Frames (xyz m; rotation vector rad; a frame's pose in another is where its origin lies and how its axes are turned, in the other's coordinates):
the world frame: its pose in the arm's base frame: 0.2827 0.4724 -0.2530 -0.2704 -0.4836 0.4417
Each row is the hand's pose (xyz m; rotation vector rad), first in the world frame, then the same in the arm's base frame.
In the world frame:
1: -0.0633 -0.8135 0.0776 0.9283 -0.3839 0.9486
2: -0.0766 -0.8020 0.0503 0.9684 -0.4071 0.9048
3: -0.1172 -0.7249 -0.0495 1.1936 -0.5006 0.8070
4: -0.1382 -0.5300 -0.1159 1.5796 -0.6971 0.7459
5: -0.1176 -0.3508 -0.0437 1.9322 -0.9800 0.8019
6: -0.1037 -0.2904 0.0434 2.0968 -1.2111 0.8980
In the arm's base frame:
1: 0.4725 -0.2548 0.0740 0.5335 -0.4512 1.5988
2: 0.4717 -0.2550 0.0416 0.5885 -0.4696 1.5656
3: 0.4630 -0.2214 -0.0863 0.8606 -0.5031 1.5130
4: 0.4128 -0.0711 -0.2194 1.3218 -0.5586 1.5176
5: 0.3315 0.1053 -0.2127 1.7691 -0.6627 1.6240
6: 0.2782 0.1771 -0.1543 2.0135 -0.7760 1.7422

